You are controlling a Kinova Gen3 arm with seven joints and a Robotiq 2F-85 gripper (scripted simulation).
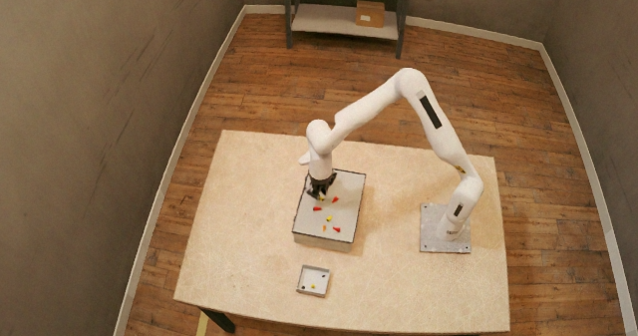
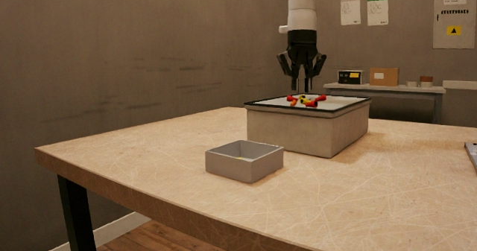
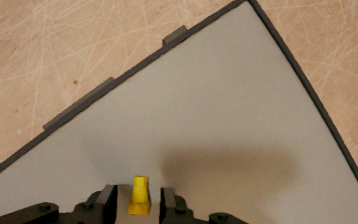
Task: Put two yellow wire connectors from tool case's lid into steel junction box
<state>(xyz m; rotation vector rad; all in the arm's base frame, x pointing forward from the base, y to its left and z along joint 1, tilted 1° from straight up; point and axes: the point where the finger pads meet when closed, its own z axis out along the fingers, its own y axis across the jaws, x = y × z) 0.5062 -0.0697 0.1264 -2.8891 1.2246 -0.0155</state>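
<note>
Now: the tool case 4 cm behind my hand, 1 cm to the left of it and 6 cm below it. The rest, counted from my hand: orange connector: 2 cm behind, 12 cm to the left, 3 cm below.
</note>
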